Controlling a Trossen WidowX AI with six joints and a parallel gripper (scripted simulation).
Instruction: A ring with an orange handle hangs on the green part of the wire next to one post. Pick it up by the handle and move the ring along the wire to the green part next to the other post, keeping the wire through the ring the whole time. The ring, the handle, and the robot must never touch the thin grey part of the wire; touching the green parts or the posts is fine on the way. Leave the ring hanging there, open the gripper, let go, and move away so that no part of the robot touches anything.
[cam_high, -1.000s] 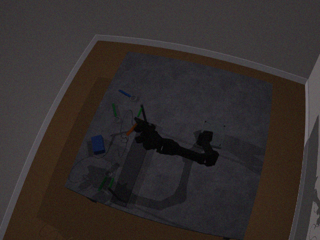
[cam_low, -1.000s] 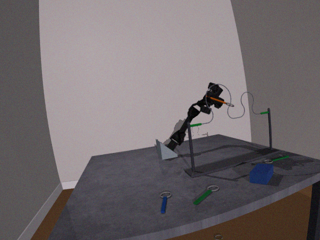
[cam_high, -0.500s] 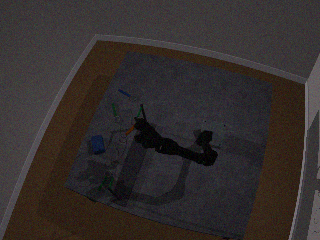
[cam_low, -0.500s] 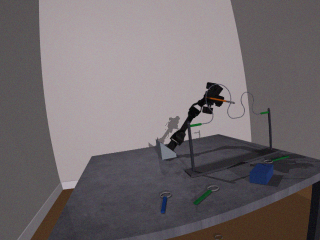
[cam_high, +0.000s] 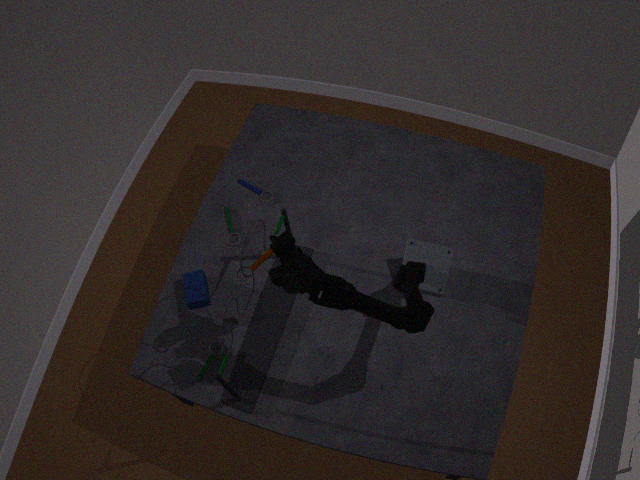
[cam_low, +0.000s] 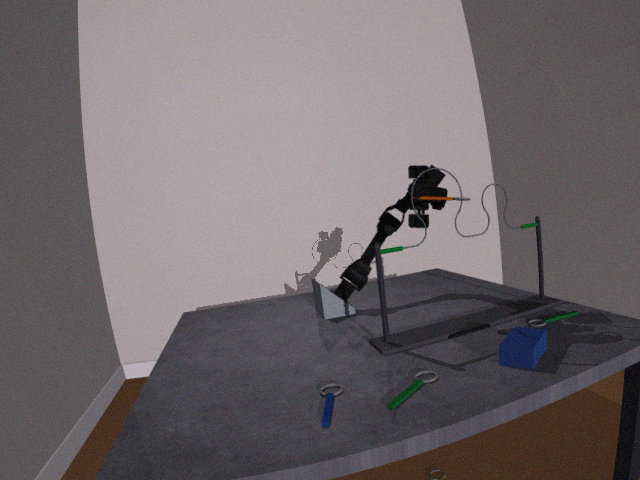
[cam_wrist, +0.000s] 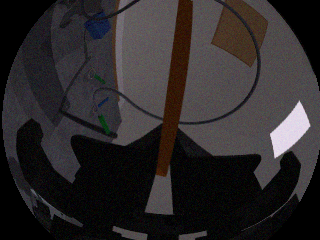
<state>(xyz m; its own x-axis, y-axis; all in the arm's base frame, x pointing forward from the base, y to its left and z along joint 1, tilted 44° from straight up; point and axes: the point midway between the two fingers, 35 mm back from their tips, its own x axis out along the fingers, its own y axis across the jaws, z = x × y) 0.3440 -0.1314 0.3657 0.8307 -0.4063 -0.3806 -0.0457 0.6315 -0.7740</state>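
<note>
My gripper tip is 2 cm short of the ring with orange handle, 9 cm to the right of it and 1 cm above it. The rest, counted from my gripper tip: blue-handled ring (23 cm ahead, 39 cm to the right, 38 cm below).
</note>
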